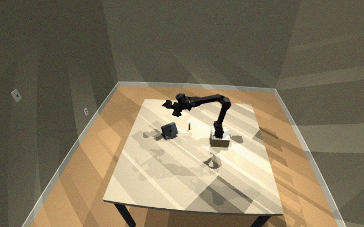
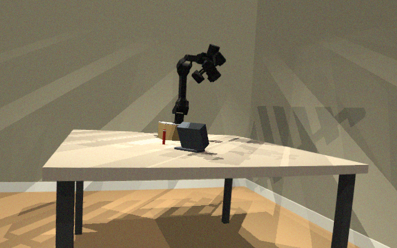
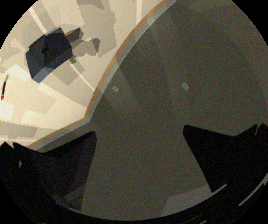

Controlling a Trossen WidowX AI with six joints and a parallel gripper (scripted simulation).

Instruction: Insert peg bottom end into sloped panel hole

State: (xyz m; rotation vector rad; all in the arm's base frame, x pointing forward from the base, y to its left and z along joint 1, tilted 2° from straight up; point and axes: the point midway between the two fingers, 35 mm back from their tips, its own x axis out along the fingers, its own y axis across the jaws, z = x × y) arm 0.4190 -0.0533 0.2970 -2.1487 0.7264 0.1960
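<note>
My gripper tip is 200 mm past the red peg, 130 mm to the left of it and 320 mm above it. From my gripper tip the other things lie so: sloped panel: 10 mm behind, 50 mm to the right, 310 mm below.
</note>
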